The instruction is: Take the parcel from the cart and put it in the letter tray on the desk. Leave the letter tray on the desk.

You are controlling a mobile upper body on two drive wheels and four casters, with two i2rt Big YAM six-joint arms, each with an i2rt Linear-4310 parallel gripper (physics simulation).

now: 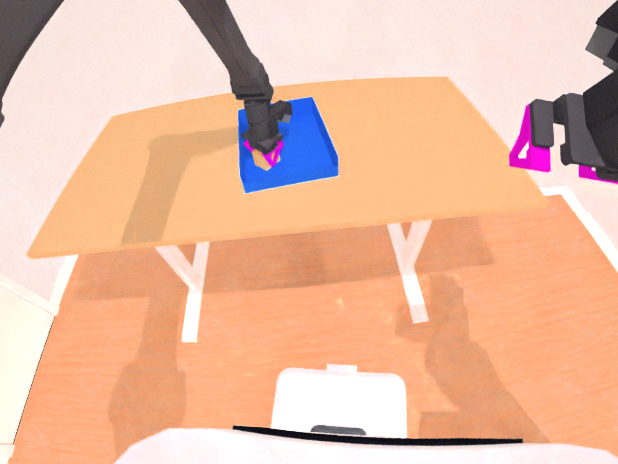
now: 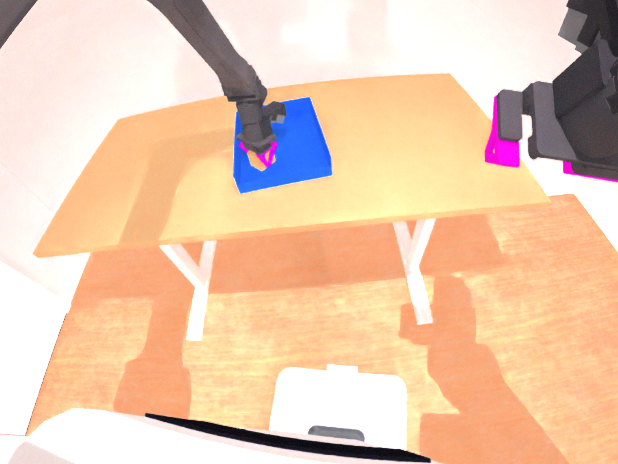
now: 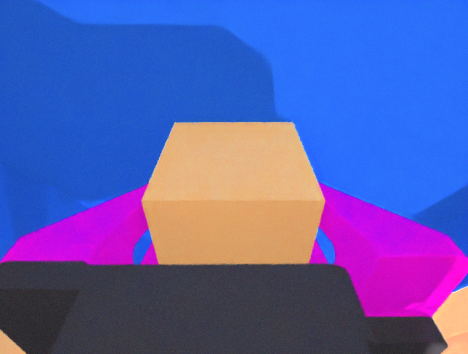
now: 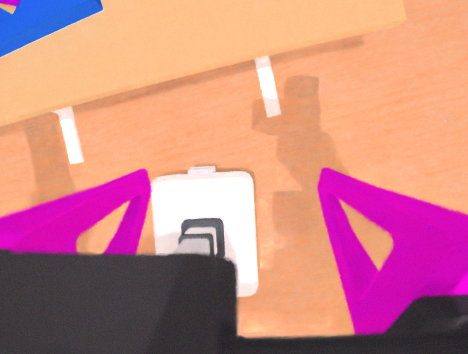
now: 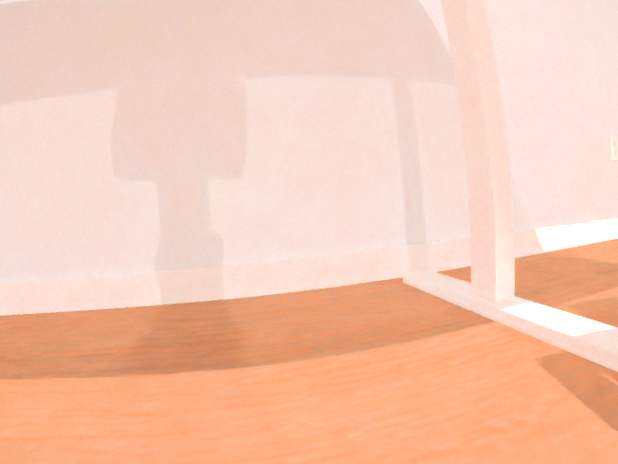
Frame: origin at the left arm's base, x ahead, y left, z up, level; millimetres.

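Where they show: left gripper, fingertip midpoint: [image 1: 267, 162] [image 2: 262, 163] [image 3: 233, 178]; right gripper, fingertip midpoint: [image 1: 546, 166] [image 2: 526, 161] [image 4: 234, 178].
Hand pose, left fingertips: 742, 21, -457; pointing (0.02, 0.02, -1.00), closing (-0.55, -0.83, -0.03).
After its pixels a point has its place, as x, y, z.
The tan box-shaped parcel [image 1: 261, 160] @[714, 27, -424] [image 2: 255, 160] @[715, 29, -423] [image 3: 233, 165] @[766, 5, -423] is held between the magenta fingers of my left gripper [image 1: 265, 154] @[742, 21, -457] [image 2: 259, 152] @[742, 21, -457] [image 3: 233, 178] @[742, 21, -457], which is shut on it. Parcel and fingers are over the near left part of the blue letter tray [image 1: 300, 177] @[662, -87, -441] [image 2: 295, 178] @[663, -91, -445] [image 3: 375, 75] @[753, -50, -457] [image 4: 50, 24] @[662, -86, -439], within its walls as seen from above. I cannot tell whether the parcel touches the tray's floor. The tray is on the desk [image 1: 410, 150] @[816, -401, -460] [image 2: 410, 150] @[809, -409, -460] [image 4: 200, 45] @[600, -379, -460]. My right gripper [image 1: 564, 167] @[359, -448, -125] [image 2: 542, 162] @[359, -448, -125] [image 4: 234, 178] @[359, -448, -125] is open and empty, off the desk's right end. The cart does not show.
A white part of my base [image 1: 340, 400] @[202, -226, -1150] [image 2: 340, 395] @[225, -228, -1150] [image 4: 205, 200] @[193, -247, -1150] is in front of the desk. White desk legs [image 1: 419, 305] [image 2: 423, 305] [image 4: 268, 90] [image 5: 482, 175] @[960, -555, -1151] stand on the wooden floor. A pale wall [image 5: 320, 150] @[1359, -287, -1035] is behind the desk.
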